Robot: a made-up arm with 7 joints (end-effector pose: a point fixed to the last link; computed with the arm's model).
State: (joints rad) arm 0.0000 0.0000 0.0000 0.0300 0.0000 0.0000 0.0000
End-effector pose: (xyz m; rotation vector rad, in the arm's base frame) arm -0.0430 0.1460 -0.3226 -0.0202 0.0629 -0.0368
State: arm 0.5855 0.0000 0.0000 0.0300 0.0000 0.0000 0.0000
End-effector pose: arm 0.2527 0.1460 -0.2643 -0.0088 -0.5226 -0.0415
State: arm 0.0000 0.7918 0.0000 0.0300 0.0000 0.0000 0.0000
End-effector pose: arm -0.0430 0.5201 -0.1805 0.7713 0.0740 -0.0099
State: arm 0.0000 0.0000 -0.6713 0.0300 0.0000 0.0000 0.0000
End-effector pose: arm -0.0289 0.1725 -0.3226 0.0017 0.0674 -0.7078
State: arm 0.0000 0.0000 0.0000 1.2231 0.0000 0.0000 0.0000
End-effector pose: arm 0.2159 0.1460 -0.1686 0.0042 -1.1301 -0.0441
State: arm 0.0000 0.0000 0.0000 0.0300 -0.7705 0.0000 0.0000
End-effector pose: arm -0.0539 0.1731 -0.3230 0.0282 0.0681 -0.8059
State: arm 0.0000 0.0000 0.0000 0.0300 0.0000 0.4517 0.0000
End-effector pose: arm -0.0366 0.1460 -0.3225 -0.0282 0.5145 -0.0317
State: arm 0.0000 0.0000 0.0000 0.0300 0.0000 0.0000 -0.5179
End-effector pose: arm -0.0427 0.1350 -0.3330 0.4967 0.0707 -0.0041
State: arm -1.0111 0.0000 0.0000 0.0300 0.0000 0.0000 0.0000
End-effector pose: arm -0.4594 0.1460 -0.0357 -0.0372 1.0738 -0.0235
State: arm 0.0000 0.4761 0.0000 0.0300 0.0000 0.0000 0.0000
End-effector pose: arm -0.0430 0.3856 -0.2728 0.4557 0.0704 -0.0211
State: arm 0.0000 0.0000 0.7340 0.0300 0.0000 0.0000 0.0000
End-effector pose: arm -0.0361 0.1141 -0.3226 -0.0422 0.0525 0.6970
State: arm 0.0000 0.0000 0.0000 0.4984 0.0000 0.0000 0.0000
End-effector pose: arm 0.0796 0.1460 -0.3010 -0.0112 -0.4055 -0.0407
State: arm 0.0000 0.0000 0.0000 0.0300 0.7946 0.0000 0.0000
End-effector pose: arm -0.0153 0.1341 -0.3218 -0.0677 0.0509 0.7565
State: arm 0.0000 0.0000 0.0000 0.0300 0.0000 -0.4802 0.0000
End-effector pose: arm -0.0490 0.1460 -0.3258 -0.0109 -0.4173 -0.0408
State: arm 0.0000 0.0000 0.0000 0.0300 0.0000 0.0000 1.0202
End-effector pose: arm -0.0430 0.1748 -0.3231 -1.0386 0.0389 -0.0963
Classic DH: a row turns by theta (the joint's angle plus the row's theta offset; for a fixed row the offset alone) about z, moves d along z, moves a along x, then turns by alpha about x. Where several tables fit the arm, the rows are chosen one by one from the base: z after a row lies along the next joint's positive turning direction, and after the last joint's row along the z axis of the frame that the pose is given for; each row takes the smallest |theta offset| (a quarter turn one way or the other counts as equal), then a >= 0, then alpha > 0; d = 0 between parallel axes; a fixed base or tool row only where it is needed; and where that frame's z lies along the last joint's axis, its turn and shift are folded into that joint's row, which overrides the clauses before.
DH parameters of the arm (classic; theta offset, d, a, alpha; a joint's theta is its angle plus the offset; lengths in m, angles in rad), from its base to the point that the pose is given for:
base (fixed): 0 0.197 0.008 1.5708
joint 1: -1.5708 -0.163 0.001 -1.5708
joint 2: -1.5708 -0.006 0.024 1.5708
joint 3: -1.5708 -0.251 0.029 -1.5708
joint 4: 0 -0.034 -0.004 1.5708
joint 5: 0 -0.281 0.025 1.5708
joint 6: -1.5708 -0.013 0.012 -1.5708
joint 7: -1.5517 0.0054 -0.0145 1.664
tool (fixed): -1.6064 0.0258 0 0

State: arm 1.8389 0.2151 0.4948 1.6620 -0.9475 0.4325 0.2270
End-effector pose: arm 0.1722 0.3366 0.4331 1.1332 -2.2990 0.9160
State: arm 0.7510 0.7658 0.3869 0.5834 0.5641 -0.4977 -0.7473
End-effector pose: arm 0.3307 0.5087 0.0281 0.9503 -1.6364 1.6138
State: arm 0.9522 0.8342 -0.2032 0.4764 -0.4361 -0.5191 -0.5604
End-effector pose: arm 0.3429 0.5289 0.0325 1.5329 -1.6068 -0.2035
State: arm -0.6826 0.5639 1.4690 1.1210 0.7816 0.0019 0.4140
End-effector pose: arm -0.1198 0.5142 0.0214 0.7526 -1.3830 0.7849
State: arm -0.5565 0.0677 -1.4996 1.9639 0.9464 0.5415 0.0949
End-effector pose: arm -0.0626 -0.0628 0.0593 -1.8584 0.1801 -0.4675
